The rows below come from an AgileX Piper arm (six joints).
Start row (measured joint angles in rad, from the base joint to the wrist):
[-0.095 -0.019 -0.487 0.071 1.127 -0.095]
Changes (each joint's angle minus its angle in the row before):
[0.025 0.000 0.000 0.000 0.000 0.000]
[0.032 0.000 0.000 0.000 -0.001 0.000]
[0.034 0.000 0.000 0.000 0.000 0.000]
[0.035 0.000 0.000 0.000 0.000 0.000]
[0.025 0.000 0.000 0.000 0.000 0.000]
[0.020 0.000 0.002 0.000 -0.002 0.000]
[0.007 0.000 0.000 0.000 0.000 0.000]
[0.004 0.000 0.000 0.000 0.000 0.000]
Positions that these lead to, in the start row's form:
[-0.070 -0.019 -0.487 0.071 1.127 -0.095]
[-0.038 -0.019 -0.487 0.071 1.126 -0.095]
[-0.004 -0.019 -0.487 0.071 1.126 -0.095]
[0.031 -0.019 -0.487 0.071 1.126 -0.095]
[0.056 -0.019 -0.487 0.071 1.126 -0.095]
[0.076 -0.019 -0.485 0.071 1.124 -0.095]
[0.083 -0.019 -0.485 0.071 1.124 -0.095]
[0.087 -0.019 -0.485 0.071 1.124 -0.095]

